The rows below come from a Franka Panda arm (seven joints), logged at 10 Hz.
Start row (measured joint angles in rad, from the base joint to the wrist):
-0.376, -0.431, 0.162, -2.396, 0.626, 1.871, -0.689
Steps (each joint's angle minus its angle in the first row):
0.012, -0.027, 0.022, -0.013, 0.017, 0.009, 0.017
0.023, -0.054, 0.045, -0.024, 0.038, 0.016, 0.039
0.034, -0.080, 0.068, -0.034, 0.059, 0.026, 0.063
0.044, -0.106, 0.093, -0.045, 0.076, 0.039, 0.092
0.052, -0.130, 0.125, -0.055, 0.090, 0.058, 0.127
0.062, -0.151, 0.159, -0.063, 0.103, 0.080, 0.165
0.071, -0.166, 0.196, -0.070, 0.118, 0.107, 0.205
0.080, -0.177, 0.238, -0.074, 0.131, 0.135, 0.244
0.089, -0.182, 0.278, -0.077, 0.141, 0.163, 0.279
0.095, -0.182, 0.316, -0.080, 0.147, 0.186, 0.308
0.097, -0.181, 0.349, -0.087, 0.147, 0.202, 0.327
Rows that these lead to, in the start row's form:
-0.364, -0.458, 0.184, -2.409, 0.643, 1.880, -0.672
-0.353, -0.485, 0.207, -2.420, 0.664, 1.887, -0.650
-0.342, -0.511, 0.230, -2.430, 0.685, 1.897, -0.626
-0.332, -0.537, 0.255, -2.441, 0.702, 1.910, -0.597
-0.324, -0.561, 0.287, -2.451, 0.716, 1.929, -0.562
-0.314, -0.582, 0.321, -2.459, 0.729, 1.951, -0.524
-0.305, -0.597, 0.358, -2.466, 0.744, 1.978, -0.484
-0.296, -0.608, 0.400, -2.470, 0.757, 2.006, -0.445
-0.287, -0.613, 0.440, -2.473, 0.767, 2.034, -0.410
-0.281, -0.613, 0.478, -2.476, 0.773, 2.057, -0.381
-0.279, -0.612, 0.511, -2.483, 0.773, 2.073, -0.362

